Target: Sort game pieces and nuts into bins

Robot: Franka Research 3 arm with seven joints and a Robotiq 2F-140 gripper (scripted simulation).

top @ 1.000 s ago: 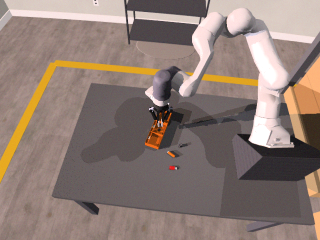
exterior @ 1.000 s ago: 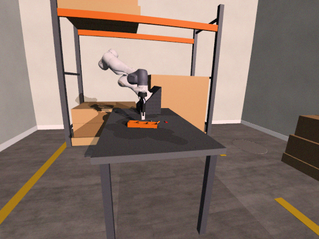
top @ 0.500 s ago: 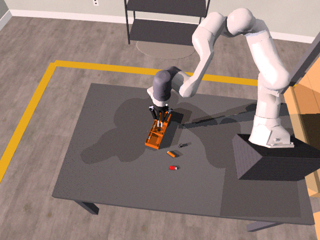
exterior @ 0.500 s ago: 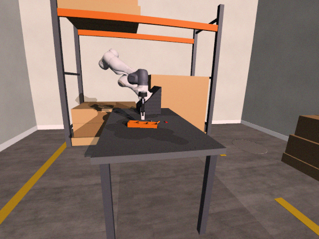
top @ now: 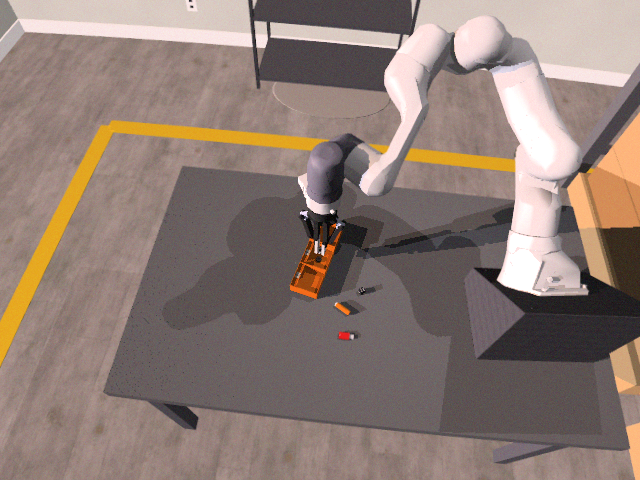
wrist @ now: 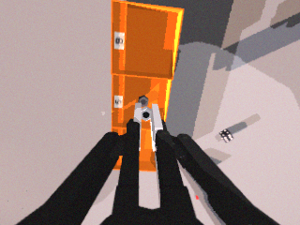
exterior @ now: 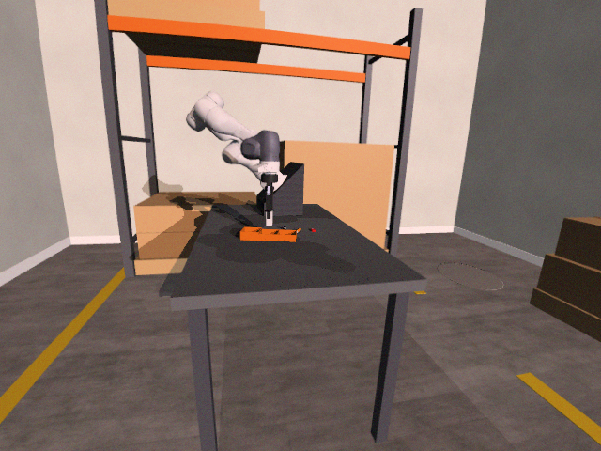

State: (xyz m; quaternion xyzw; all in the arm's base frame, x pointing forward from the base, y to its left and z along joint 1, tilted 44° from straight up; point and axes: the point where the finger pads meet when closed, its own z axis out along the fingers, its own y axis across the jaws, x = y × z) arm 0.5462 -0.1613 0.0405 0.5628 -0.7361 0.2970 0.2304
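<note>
The orange bin tray lies 80 mm below my hand and 10 mm ahead of it. Also, from my hand: grey nut (30 mm below); then black die (130 mm behind, 100 mm to the left, 90 mm below); then dark nut (80 mm below).
</note>
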